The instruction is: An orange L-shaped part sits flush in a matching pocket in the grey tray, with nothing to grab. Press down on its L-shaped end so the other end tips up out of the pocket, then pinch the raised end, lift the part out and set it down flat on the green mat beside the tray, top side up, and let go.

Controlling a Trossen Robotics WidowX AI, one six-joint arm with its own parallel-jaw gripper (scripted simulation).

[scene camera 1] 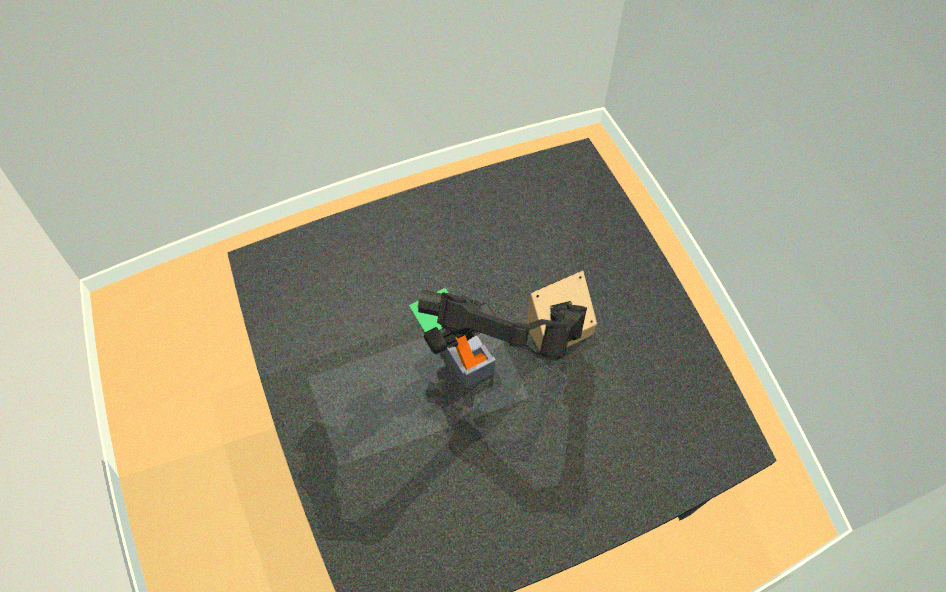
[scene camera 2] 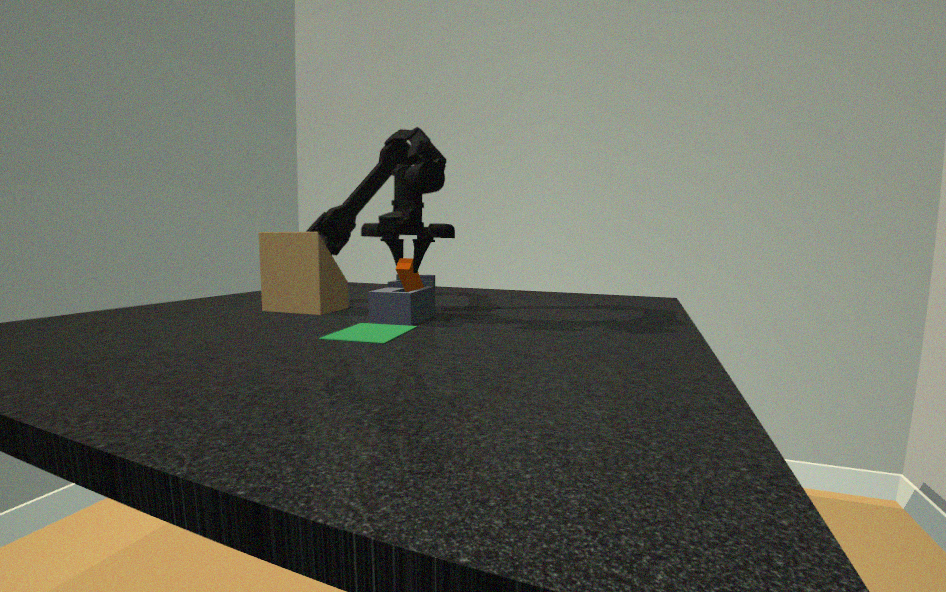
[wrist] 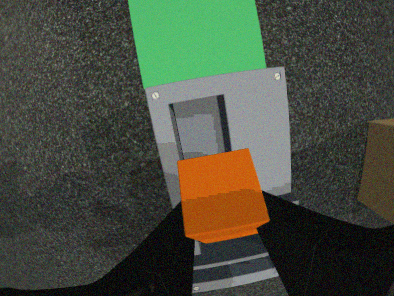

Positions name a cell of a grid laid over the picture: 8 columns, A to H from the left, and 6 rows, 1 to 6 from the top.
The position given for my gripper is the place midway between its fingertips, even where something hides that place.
my gripper: scene camera 1 D4; scene camera 2 D3; wrist E5
